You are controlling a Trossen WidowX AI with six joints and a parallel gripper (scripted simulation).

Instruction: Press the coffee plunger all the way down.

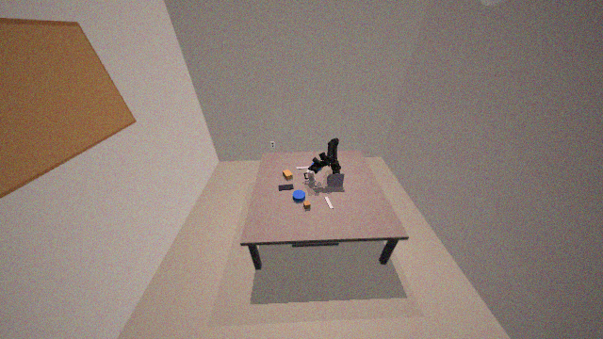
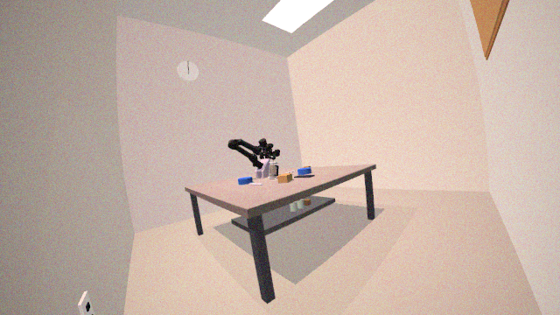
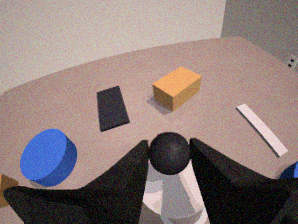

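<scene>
My gripper tip is now 1 cm past the coffee press, 1 cm to the left of it and 9 cm above it. The rest, counted from my gripper tip: shelf: 2 cm behind, 10 cm to the left, 49 cm below; then black flat piece: 25 cm ahead, 5 cm to the left, 17 cm below.
</scene>
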